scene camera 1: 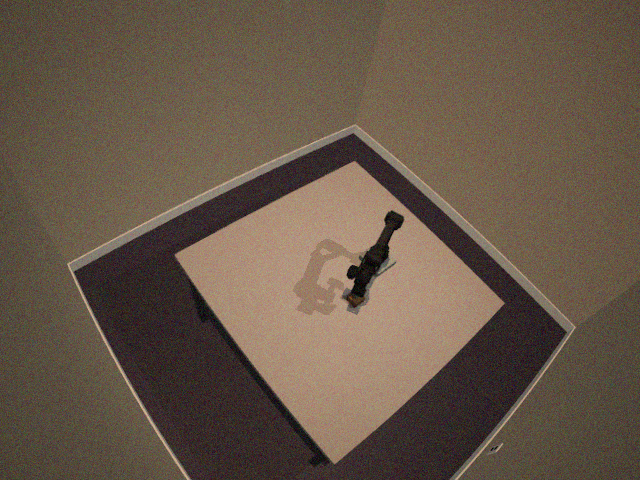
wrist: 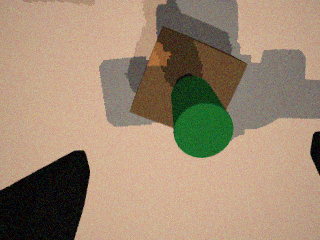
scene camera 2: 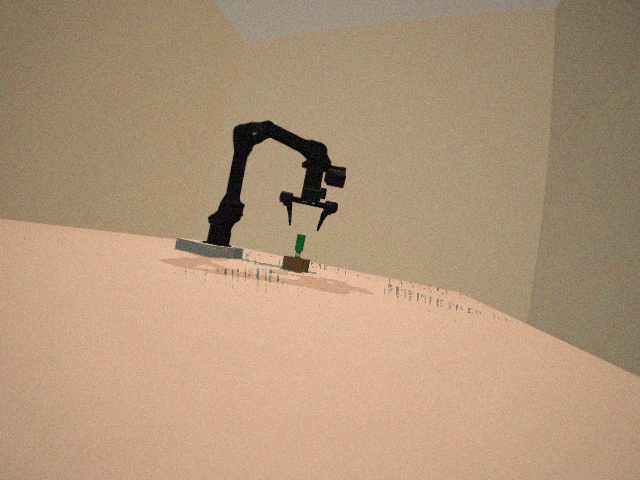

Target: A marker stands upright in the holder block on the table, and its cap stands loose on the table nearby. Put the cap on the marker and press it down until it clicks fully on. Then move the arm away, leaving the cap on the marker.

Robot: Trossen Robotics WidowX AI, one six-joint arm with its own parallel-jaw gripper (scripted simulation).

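There's nothing in my gripper (scene camera 2: 303, 228) (wrist: 205, 154), and it's open. There's a green cap (wrist: 202, 126) here too.
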